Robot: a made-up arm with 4 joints. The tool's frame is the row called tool. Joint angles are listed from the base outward. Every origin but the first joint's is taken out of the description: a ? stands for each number. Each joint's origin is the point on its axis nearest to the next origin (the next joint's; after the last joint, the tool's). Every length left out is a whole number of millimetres.
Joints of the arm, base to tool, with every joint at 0 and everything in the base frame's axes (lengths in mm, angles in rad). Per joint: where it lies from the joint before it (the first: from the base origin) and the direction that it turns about. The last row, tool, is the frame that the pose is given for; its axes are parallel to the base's.
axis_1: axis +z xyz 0 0 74
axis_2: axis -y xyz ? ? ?
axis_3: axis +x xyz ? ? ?
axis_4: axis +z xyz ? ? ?
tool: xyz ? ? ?
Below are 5 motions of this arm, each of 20 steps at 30 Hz.
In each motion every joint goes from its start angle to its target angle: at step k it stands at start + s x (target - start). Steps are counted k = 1, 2, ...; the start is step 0. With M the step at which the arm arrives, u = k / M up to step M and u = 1 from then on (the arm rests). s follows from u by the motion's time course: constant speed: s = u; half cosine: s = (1 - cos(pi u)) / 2; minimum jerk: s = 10 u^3 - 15 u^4 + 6 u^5.
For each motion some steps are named. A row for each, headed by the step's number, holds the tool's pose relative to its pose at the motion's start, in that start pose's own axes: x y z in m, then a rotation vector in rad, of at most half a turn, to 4 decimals.
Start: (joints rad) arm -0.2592 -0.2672 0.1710 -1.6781
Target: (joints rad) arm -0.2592 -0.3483 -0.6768 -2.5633
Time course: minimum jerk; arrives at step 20
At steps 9, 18, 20:
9: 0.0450 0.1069 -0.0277 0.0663 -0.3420 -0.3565
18: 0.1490 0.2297 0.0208 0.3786 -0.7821 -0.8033
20: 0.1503 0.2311 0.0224 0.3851 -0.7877 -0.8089

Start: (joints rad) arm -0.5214 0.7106 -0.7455 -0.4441
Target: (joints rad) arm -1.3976 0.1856 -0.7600 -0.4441
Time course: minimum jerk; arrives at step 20
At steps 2, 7, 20:
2: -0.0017 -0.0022 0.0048 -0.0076 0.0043 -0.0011
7: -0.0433 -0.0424 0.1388 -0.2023 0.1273 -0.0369
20: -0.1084 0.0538 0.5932 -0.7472 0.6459 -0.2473

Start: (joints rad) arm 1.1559 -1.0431 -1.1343 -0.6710
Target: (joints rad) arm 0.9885 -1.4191 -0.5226 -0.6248
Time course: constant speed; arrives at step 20
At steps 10, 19, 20:
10: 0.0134 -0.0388 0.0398 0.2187 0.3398 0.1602
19: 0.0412 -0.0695 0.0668 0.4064 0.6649 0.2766
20: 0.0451 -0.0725 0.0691 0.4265 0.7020 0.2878

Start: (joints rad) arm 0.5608 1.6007 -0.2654 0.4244
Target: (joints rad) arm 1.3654 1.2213 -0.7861 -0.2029
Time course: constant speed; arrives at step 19
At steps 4, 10, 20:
4: 0.0179 0.0511 -0.0420 0.0824 0.0493 -0.1053
10: 0.0611 0.1211 -0.0982 0.1884 0.1244 -0.2251
20: 0.1532 0.2227 -0.1774 0.3096 0.2072 -0.3356

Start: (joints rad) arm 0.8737 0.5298 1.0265 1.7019
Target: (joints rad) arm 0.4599 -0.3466 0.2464 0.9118
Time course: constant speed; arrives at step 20
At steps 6, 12, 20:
6: 0.1495 0.1981 0.1571 0.0750 0.2820 -0.5139
12: 0.3890 0.3094 0.2787 0.1453 0.5562 -1.0101
20: 0.7296 0.2860 0.3676 0.2619 0.9246 -1.6105

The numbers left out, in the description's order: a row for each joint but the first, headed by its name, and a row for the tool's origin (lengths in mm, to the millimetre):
axis_2: 77 -420 0
axis_3: -214 0 57
axis_4: 0 -165 -40
tool: -301 20 0

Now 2 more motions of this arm.
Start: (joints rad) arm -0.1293 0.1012 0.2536 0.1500
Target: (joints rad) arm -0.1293 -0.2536 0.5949 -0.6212
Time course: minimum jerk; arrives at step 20
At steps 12, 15, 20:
12: 0.0719 0.1852 0.1056 0.2079 0.2549 -0.6095
15: 0.1202 0.2297 0.1425 0.2472 0.3562 -0.8071
20: 0.1474 0.2476 0.1592 0.2613 0.4085 -0.9033

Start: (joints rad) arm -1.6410 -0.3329 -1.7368 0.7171
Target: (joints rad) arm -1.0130 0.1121 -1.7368 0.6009
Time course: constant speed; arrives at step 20
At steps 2, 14, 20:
2: 0.0149 0.0100 -0.0124 -0.0482 -0.0266 -0.0654
14: 0.1534 0.0430 -0.1071 -0.2980 -0.2466 -0.4544
20: 0.2531 0.0341 -0.1537 -0.3939 -0.3940 -0.6414

